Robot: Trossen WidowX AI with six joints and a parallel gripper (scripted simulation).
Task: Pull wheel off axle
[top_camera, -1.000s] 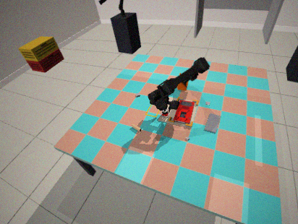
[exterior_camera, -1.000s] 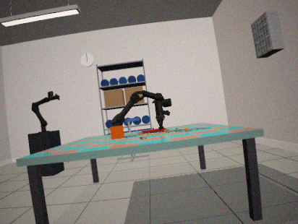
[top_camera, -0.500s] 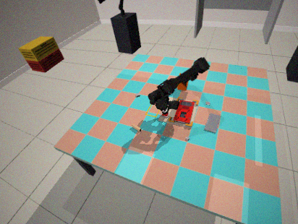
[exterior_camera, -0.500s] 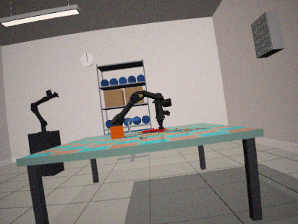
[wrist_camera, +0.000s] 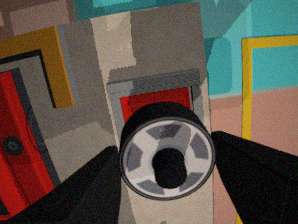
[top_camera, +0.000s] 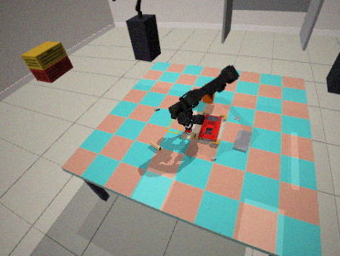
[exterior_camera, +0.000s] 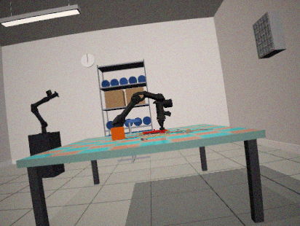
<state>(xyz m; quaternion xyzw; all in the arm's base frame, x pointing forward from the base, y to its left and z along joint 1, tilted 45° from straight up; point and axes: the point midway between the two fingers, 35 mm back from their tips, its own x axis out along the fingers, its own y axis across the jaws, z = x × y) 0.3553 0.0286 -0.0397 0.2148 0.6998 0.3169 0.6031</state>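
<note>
Right now the upright axle is 10 mm below my gripper tip. From my gripper tip the other things lie so: small tan stick (180 mm ahead, 120 mm to the right, 30 mm below); then wheel (right at my gripper tip).
</note>
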